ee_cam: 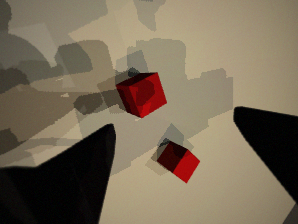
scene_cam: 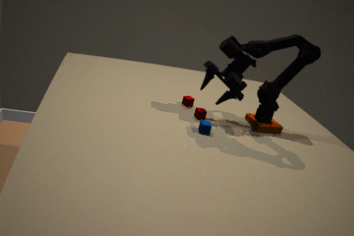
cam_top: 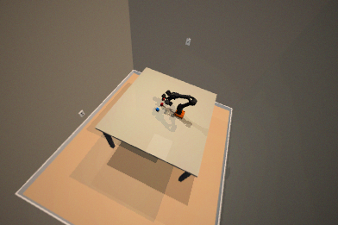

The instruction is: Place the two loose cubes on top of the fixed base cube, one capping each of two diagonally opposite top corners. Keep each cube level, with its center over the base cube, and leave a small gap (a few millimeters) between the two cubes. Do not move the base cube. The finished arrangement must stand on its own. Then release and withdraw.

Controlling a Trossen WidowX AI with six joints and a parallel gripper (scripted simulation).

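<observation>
Right now the blue cube is 30 mm ahead of my gripper tip, 120 mm to the left of it and 70 mm below it.
</observation>
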